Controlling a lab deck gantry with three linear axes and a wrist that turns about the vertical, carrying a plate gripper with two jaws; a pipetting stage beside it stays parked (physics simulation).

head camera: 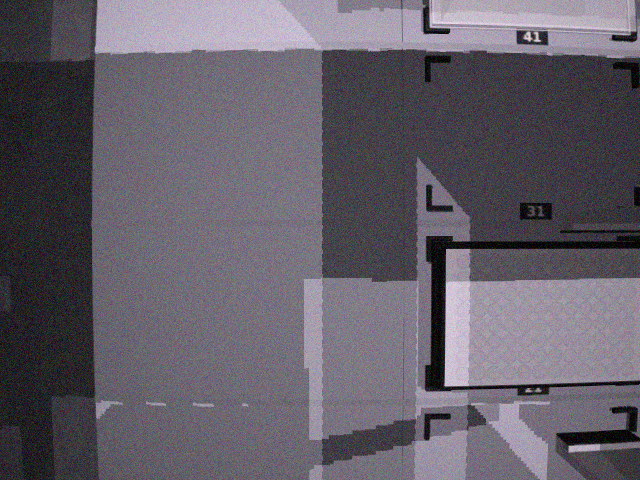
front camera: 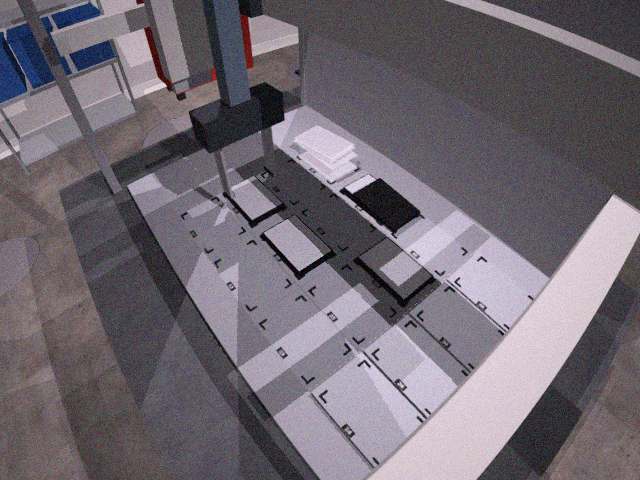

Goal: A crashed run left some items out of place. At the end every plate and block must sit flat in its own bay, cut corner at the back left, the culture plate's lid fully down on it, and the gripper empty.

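Places are measured from the robot's base along level axes (x ahead, y left, z up), in metres.
Pixels of known places: gripper, fingertip midpoint: [head camera: 595, 333] [front camera: 250, 182]; robot's base, link origin: [front camera: 182, 216].
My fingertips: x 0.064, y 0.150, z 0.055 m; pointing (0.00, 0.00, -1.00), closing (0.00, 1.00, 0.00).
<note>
Ahead of a thing's pixels: the offset from my fingertips to its top centre. "spot": to the spot under its first point.
A plate with a light top and black rim @[spot: dx +0.015, dy -0.002, dz -0.040 m] [front camera: 255, 200] [head camera: 537, 330] sits in bay 21, within or close to its corner marks; it looks flat, but its right part is cut off in the head view. My gripper [front camera: 250, 182] [head camera: 599, 333] is open around it, one jaw on each long side, with gaps to its edges. A stack of white plates @[dx -0.017, dy +0.216, dz +0.002 m] [front camera: 325, 143], whose edge shows in the head view [head camera: 532, 26], stands in bay 41 at the back left. I cannot tell whether its top layer is the lid.
A black block @[dx +0.200, dy +0.214, dz -0.032 m] [front camera: 385, 204] sits right of the white stack. A light-topped, black-rimmed plate @[dx +0.164, dy +0.000, dz -0.040 m] [front camera: 298, 245] is right of the gripper's plate, and another black-rimmed plate @[dx +0.328, dy +0.107, dz -0.040 m] [front camera: 398, 271] is further right. A pale beam [front camera: 516, 346] crosses the front right. Bay 31's label @[spot: dx +0.000, dy +0.062, dz -0.054 m] [head camera: 535, 210] shows behind bay 21.
</note>
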